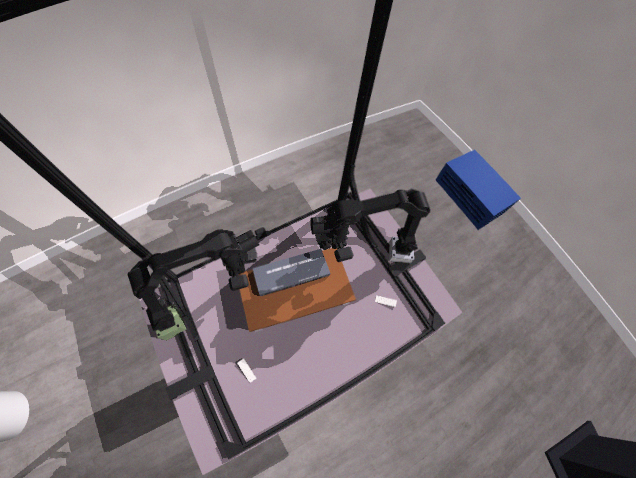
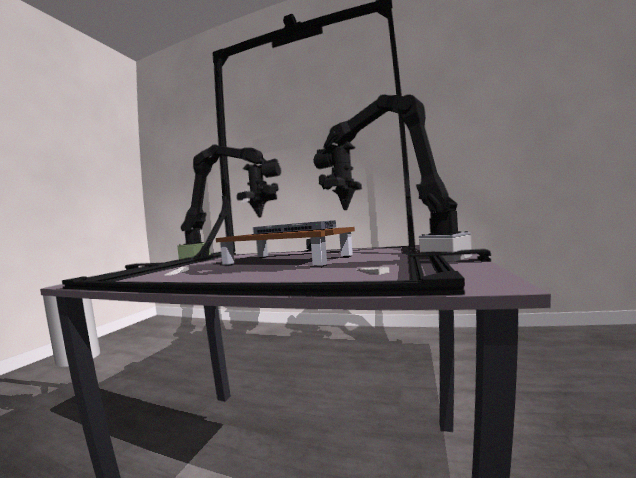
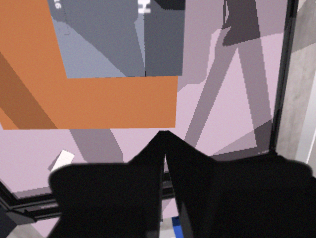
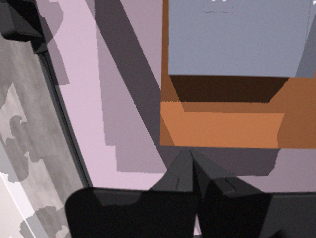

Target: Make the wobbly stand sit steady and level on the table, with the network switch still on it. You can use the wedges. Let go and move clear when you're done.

Labels:
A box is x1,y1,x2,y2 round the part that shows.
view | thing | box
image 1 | my right gripper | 222,248,257,290
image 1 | grey network switch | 252,249,329,295
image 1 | stand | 239,248,355,331
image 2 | my left gripper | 319,162,361,209
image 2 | my right gripper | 237,178,278,217
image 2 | stand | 216,227,354,265
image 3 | my left gripper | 47,130,315,237
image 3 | stand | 0,0,177,129
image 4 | my right gripper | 64,149,315,237
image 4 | grey network switch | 168,0,315,77
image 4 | stand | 160,0,315,148

